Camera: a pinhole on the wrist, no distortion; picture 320 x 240 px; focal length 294.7 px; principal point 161.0 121.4 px. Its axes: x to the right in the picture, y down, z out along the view. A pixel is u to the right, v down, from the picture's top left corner.
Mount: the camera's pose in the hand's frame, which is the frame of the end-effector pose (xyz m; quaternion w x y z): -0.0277 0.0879 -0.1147 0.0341 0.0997 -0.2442 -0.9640
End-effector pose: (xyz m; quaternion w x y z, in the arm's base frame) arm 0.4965 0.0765 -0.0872 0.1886 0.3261 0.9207 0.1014
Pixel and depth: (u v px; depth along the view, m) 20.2 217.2 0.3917
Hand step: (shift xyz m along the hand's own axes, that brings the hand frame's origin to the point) 0.0756 0.1792 0.3162
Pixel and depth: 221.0 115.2 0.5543
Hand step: -0.2540 0.3424 0.3371
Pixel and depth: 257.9 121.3 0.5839
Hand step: -0.3374 0.3370 0.3542
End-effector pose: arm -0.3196 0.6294 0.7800 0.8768 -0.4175 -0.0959 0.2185
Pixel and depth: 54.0 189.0 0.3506
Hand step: 0.0249 0.1945 0.2479
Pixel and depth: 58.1 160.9 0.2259
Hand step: 0.0028 0.1751 0.1081
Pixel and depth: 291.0 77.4 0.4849
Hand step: -0.3394 0.3520 0.2306
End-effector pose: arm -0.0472 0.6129 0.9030 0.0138 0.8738 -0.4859 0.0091
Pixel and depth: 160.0 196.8 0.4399
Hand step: -0.1162 0.1933 0.3180
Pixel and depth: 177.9 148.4 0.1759
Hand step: -0.0740 0.1542 0.0427
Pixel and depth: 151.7 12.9 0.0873
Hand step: -0.0438 0.1570 -0.0544
